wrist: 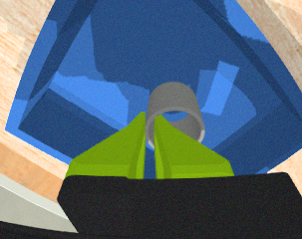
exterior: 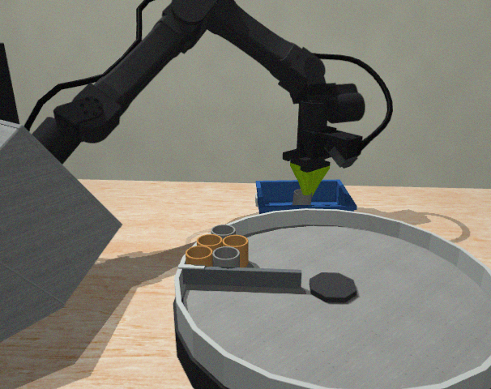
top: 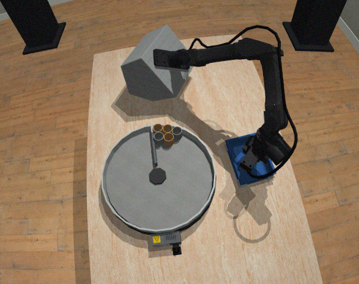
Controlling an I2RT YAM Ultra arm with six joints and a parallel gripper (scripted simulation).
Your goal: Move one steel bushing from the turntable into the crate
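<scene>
Now: the blue crate 10 mm behind my hand, 10 mm to the right of it and 20 mm below it. The rest, counted from my hand: round grey turntable 60 mm ahead, 370 mm to the right.
</scene>
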